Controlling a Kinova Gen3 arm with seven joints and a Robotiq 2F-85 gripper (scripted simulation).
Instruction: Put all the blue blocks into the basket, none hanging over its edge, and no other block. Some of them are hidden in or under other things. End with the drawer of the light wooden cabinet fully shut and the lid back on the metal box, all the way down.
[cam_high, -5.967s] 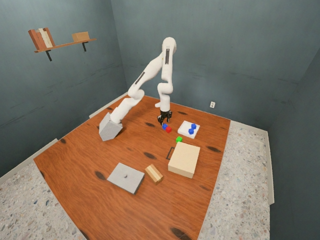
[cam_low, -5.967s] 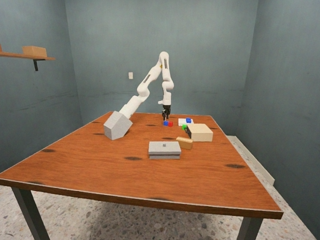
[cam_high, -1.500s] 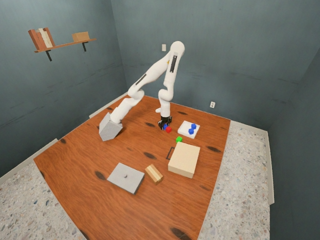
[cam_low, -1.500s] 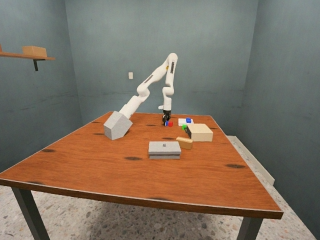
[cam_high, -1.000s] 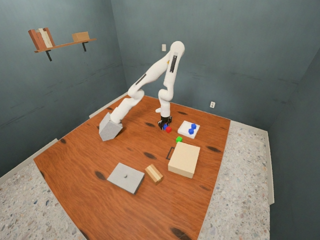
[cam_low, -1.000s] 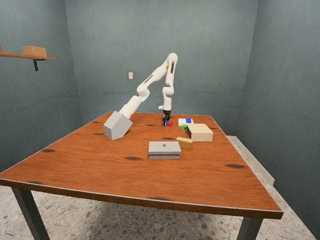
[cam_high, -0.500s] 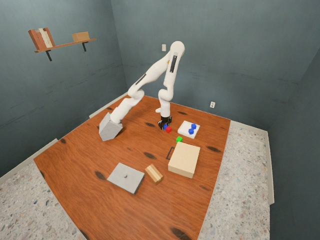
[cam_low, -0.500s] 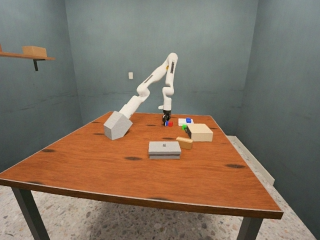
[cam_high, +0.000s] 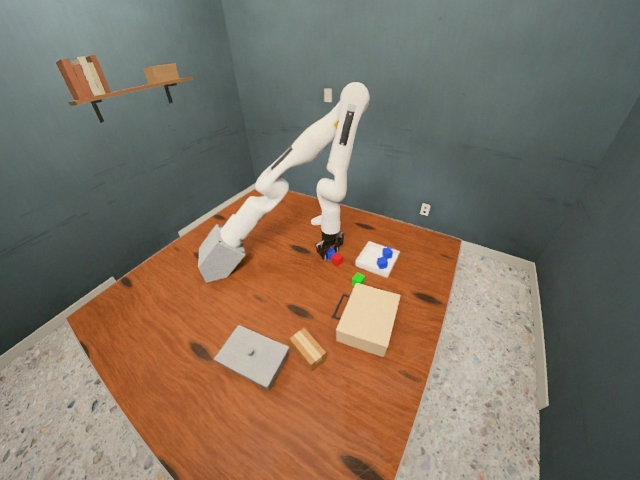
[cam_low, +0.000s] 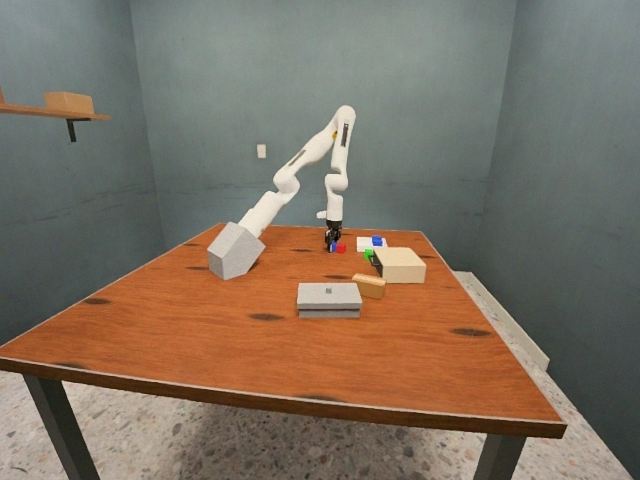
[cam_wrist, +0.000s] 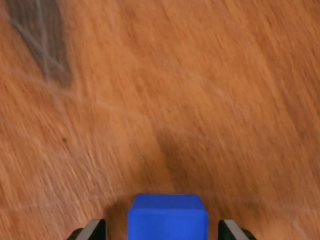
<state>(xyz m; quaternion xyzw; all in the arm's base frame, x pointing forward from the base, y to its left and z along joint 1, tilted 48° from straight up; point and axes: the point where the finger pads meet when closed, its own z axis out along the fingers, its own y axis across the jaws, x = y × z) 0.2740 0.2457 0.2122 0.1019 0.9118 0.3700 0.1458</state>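
Right now the red block is 4 cm ahead of my hand. Also, from my hand: white basket (16 cm ahead, 13 cm to the left, 1 cm below); then light wooden cabinet (33 cm ahead, 13 cm to the right, 2 cm above); then green block (19 cm ahead, 2 cm to the right).
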